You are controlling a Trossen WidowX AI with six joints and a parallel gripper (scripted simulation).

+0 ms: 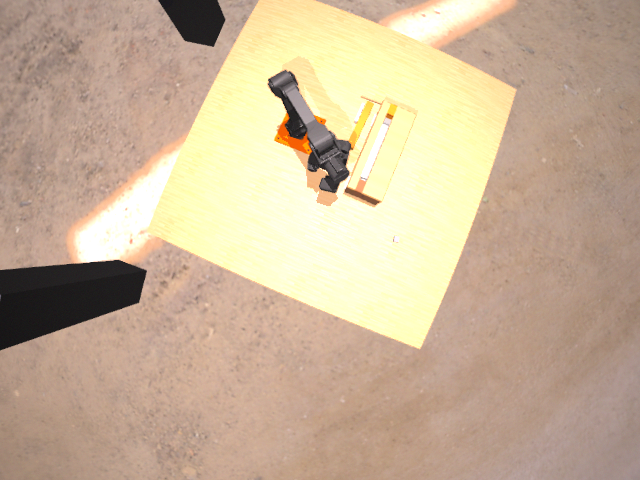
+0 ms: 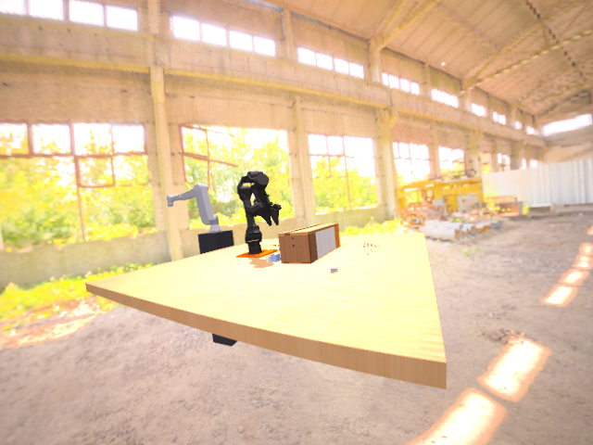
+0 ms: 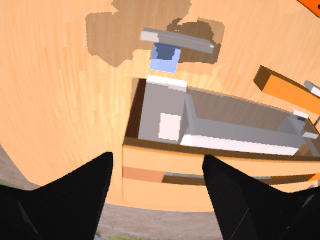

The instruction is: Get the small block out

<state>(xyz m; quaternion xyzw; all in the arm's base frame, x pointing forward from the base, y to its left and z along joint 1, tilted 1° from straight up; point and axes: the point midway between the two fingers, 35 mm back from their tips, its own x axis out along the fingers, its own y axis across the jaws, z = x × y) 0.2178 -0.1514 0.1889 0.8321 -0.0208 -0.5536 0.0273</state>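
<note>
Right now my gripper tip is 10 mm past the blue-grey block and 150 mm above it. Also, from my gripper tip: orange bar 10 mm ahead, 260 mm to the left, 150 mm below; then wooden box 80 mm ahead, 160 mm to the left, 100 mm below.
</note>
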